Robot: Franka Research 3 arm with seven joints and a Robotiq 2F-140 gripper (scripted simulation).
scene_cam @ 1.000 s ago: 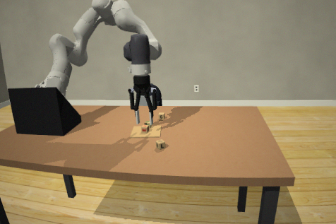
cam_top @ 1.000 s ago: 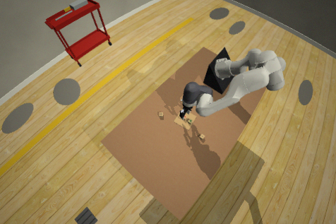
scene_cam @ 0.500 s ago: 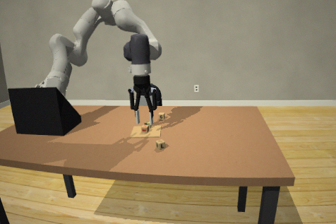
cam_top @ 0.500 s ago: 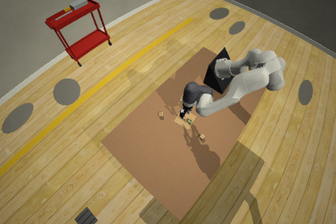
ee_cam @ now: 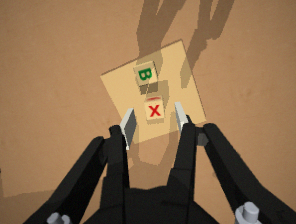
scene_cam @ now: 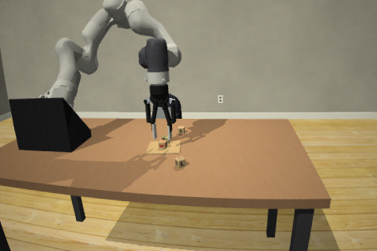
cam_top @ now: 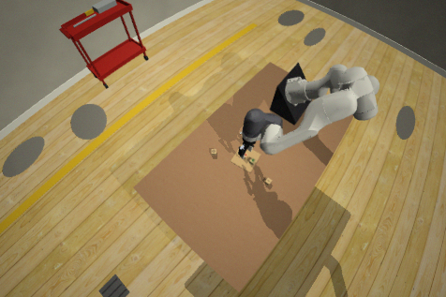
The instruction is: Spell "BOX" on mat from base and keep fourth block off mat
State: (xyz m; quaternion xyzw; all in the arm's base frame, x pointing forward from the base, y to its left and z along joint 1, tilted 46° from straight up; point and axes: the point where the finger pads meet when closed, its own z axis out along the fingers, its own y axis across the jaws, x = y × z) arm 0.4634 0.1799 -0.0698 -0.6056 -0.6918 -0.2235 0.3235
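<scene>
Now: the tan mat 70 mm below my hand and 10 mm to the left of it. From my hand the other things lie so: O block (140 mm to the right, 130 mm ahead, 60 mm below).
</scene>
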